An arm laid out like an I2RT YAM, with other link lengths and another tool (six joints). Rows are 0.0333 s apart.
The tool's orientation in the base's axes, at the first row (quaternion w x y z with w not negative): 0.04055, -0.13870, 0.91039, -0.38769
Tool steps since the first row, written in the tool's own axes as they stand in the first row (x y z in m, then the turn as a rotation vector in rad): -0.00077, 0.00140, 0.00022, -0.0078, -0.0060, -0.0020; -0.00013, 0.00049, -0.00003, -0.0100, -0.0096, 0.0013; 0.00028, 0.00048, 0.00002, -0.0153, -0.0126, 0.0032; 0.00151, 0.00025, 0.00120, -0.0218, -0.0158, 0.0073; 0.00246, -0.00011, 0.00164, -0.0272, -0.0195, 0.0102; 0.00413, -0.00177, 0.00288, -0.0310, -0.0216, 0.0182; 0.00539, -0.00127, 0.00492, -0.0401, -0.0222, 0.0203; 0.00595, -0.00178, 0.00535, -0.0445, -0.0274, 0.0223; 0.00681, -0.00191, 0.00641, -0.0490, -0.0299, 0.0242; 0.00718, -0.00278, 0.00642, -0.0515, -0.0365, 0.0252; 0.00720, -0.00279, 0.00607, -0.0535, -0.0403, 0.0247
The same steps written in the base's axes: 0.00047, 0.00099, -0.00118, 0.0084, -0.0004, 0.0054; 0.00001, 0.00038, -0.00033, 0.0119, -0.0044, 0.0056; -0.00037, 0.00022, -0.00035, 0.0180, -0.0062, 0.0063; -0.00128, -0.00110, -0.00096, 0.0257, -0.0093, 0.0055; -0.00204, -0.00191, -0.00098, 0.0322, -0.0122, 0.0060; -0.00304, -0.00434, -0.00060, 0.0378, -0.0181, 0.0018; -0.00399, -0.00579, -0.00233, 0.0470, -0.0174, 0.0004; -0.00434, -0.00658, -0.00225, 0.0527, -0.0210, 0.0026; -0.00494, -0.00765, -0.00286, 0.0580, -0.0227, 0.0029; -0.00510, -0.00834, -0.00223, 0.0620, -0.0270, 0.0069; -0.00518, -0.00811, -0.00198, 0.0647, -0.0286, 0.0099
